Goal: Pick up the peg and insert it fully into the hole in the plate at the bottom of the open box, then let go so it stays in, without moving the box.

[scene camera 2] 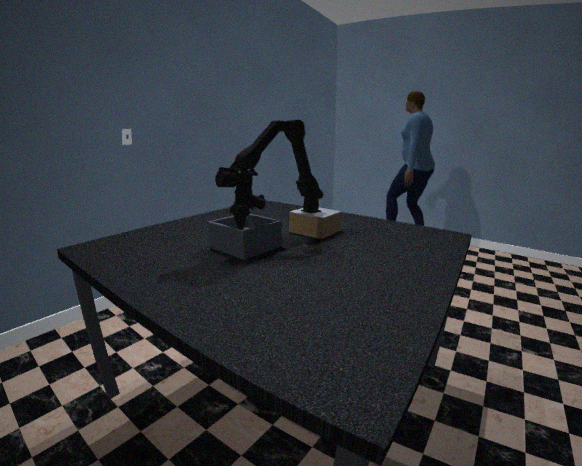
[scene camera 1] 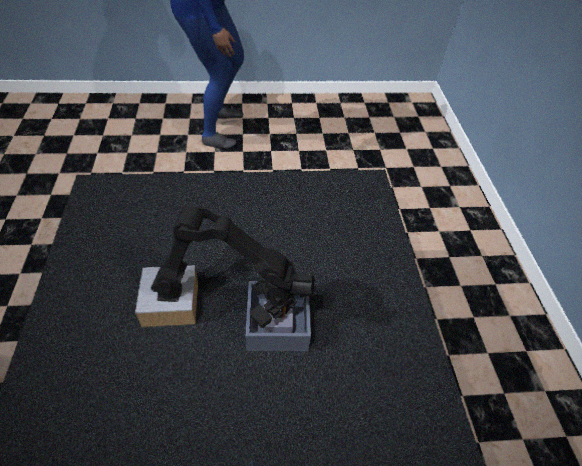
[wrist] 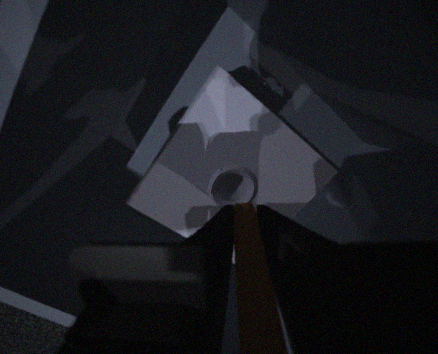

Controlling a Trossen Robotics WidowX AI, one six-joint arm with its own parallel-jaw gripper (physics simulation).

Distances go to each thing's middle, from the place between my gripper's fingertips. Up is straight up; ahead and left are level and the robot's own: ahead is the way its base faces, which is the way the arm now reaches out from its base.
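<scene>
The grey box [wrist: 96,96] is 1 cm behind my hand, 1 cm to the left of it and 1 cm below it. As for the pale plate [wrist: 228,148], I find it 1 cm to the left of my hand and 1 cm behind it, and 3 cm below.
</scene>
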